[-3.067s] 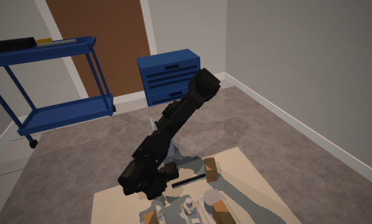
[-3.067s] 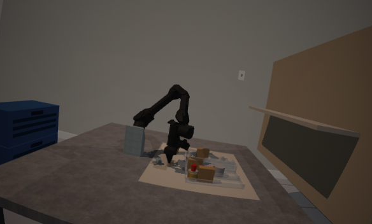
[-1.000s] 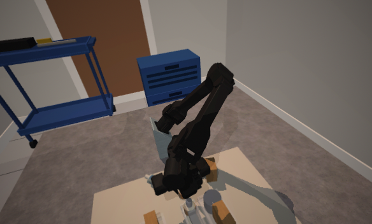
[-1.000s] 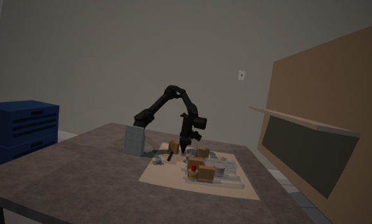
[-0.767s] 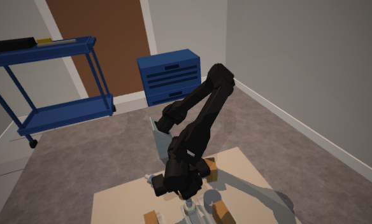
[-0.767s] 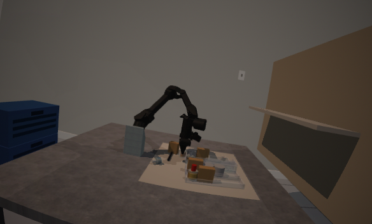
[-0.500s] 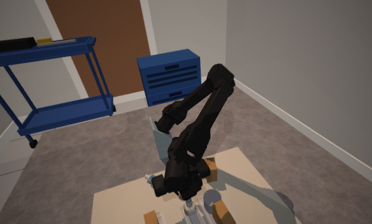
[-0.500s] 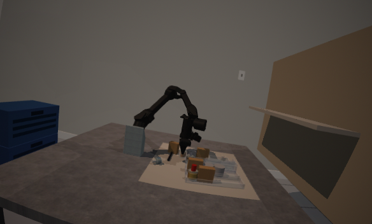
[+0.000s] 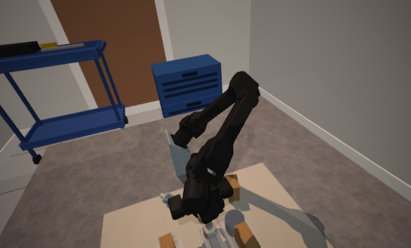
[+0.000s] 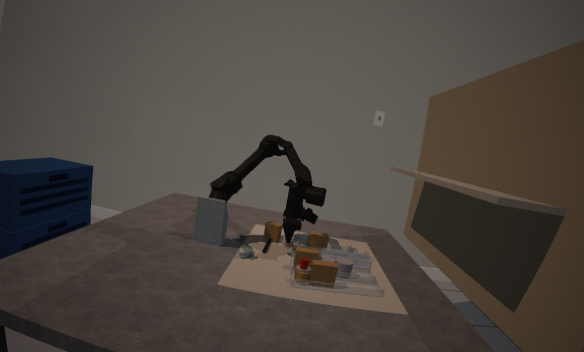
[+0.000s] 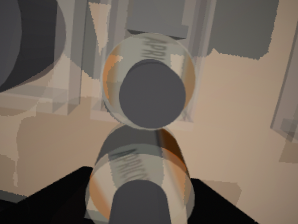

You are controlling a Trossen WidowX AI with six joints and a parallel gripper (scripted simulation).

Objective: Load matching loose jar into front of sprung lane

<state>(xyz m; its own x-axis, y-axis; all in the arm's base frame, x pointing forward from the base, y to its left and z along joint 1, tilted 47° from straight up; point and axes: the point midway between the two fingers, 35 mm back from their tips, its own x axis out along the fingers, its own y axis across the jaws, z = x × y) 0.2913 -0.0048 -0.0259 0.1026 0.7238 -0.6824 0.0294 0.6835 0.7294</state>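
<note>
Now: the beige mat 100 mm ahead of my gripper tip, 50 mm below it and 20 mm to the right of it. From my gripper tip the other things lie so: black strip: 70 mm behind, 50 mm to the left, 50 mm below; brown block: 140 mm to the left, 60 mm behind, 20 mm below; grey pusher plate: 150 mm ahead, 30 mm to the right.
</note>
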